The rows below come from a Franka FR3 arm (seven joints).
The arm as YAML. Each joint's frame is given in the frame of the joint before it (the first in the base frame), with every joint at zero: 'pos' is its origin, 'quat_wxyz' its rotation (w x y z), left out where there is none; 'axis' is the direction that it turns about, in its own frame. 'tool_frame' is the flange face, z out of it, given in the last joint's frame.
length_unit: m
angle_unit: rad
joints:
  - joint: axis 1
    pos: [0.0, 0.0, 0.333]
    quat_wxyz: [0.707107, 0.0, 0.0, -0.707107]
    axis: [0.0, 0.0, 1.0]
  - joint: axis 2
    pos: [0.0, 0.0, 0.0]
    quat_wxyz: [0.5, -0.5, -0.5, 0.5]
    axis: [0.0, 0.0, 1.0]
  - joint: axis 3
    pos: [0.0, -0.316, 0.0]
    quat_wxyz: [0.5, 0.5, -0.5, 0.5]
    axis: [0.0, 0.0, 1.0]
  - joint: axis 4
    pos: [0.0, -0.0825, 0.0]
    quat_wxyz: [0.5, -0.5, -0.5, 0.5]
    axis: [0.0, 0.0, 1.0]
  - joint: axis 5
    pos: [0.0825, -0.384, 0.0]
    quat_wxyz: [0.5, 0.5, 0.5, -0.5]
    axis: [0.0, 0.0, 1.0]
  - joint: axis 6
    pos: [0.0, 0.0, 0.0]
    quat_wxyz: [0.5, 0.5, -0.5, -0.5]
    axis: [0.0, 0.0, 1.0]
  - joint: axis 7
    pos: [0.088, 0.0, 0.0]
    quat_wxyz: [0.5, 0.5, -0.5, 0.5]
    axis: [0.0, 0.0, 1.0]
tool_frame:
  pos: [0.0, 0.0, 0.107]
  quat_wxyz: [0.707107, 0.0, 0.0, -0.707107]
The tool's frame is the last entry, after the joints.
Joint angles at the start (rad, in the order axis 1, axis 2, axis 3, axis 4, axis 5, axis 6, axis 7):
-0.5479, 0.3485, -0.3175, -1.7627, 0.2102, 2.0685, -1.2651
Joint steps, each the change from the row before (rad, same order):
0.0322, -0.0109, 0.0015, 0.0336, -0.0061, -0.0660, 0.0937
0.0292, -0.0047, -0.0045, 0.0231, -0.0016, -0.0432, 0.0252
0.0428, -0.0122, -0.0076, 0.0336, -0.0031, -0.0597, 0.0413
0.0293, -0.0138, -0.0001, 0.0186, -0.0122, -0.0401, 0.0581
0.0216, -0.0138, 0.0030, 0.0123, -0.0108, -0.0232, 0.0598
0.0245, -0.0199, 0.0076, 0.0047, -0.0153, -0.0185, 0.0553
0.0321, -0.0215, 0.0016, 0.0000, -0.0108, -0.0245, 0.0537
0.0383, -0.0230, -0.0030, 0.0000, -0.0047, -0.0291, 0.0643
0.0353, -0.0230, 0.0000, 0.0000, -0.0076, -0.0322, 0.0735
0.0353, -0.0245, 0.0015, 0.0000, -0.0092, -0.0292, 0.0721
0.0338, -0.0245, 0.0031, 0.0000, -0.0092, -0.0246, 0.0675
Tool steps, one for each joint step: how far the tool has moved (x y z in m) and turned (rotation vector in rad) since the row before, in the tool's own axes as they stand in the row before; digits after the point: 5 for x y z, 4 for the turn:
0.02229, -0.01131, -0.01456, 0.0247, -0.0079, 0.0504
0.01564, -0.00989, -0.00871, 0.0159, -0.0076, -0.0050
0.02148, -0.01573, -0.01634, 0.0155, -0.0081, -0.0026
0.01479, -0.01391, -0.01192, 0.0063, -0.0123, 0.0205
0.01122, -0.01185, -0.01061, -0.0028, -0.0054, 0.0290
0.01205, -0.01589, -0.01056, -0.0061, -0.0058, 0.0171
0.01096, -0.01850, -0.00901, 0.0019, -0.0085, 0.0158
0.01033, -0.02079, -0.00949, 0.0069, -0.0068, 0.0261
0.00811, -0.02125, -0.00886, 0.0069, -0.0115, 0.0349
0.00655, -0.02220, -0.00963, 0.0023, -0.0097, 0.0318
0.00498, -0.02212, -0.00979, -0.0012, -0.0062, 0.0274

